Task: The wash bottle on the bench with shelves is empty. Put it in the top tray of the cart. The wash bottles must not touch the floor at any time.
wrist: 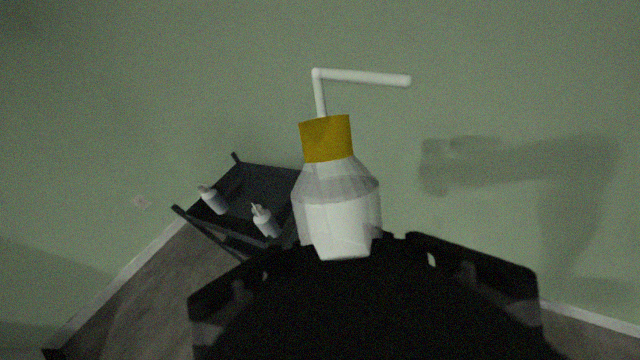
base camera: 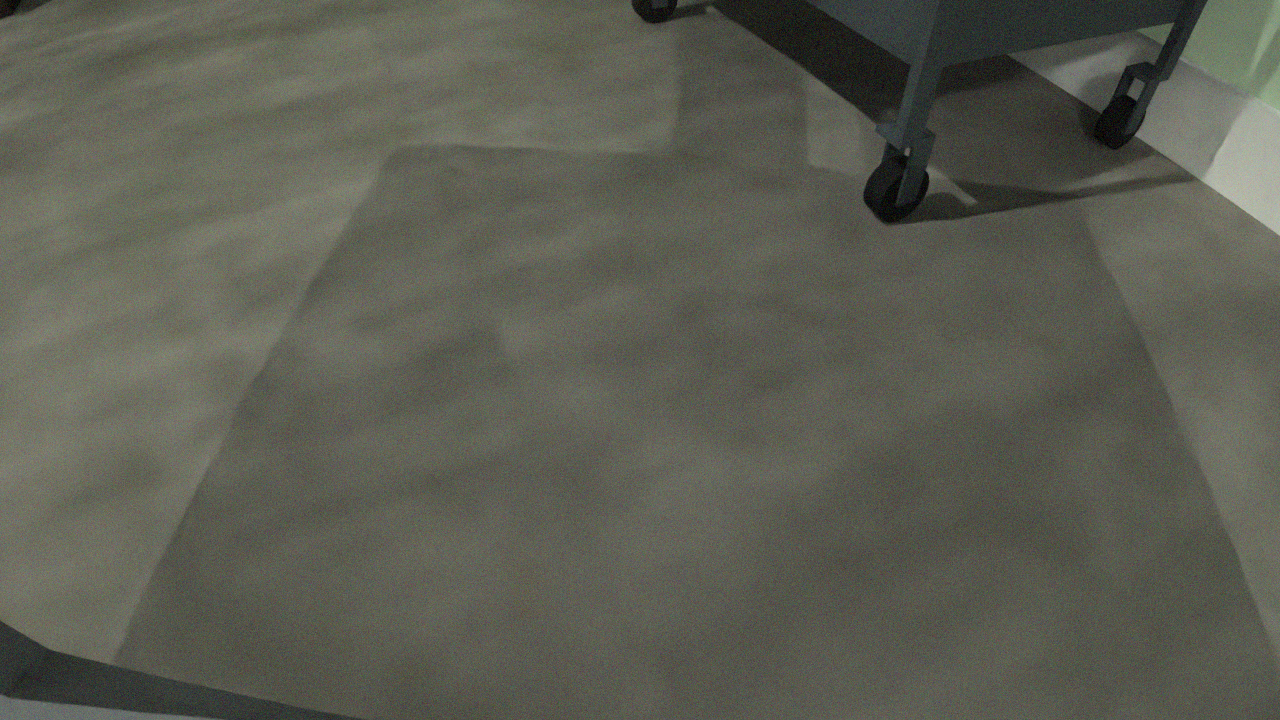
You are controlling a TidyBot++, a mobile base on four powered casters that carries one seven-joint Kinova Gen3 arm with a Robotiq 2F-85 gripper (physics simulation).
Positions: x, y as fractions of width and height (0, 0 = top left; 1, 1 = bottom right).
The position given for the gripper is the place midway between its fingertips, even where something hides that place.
In view: the gripper (wrist: 0.53, 0.65), a white wash bottle (wrist: 0.53, 0.56) and a cart (wrist: 0.42, 0.52).
The base camera view does not show the white wash bottle: it is out of frame.
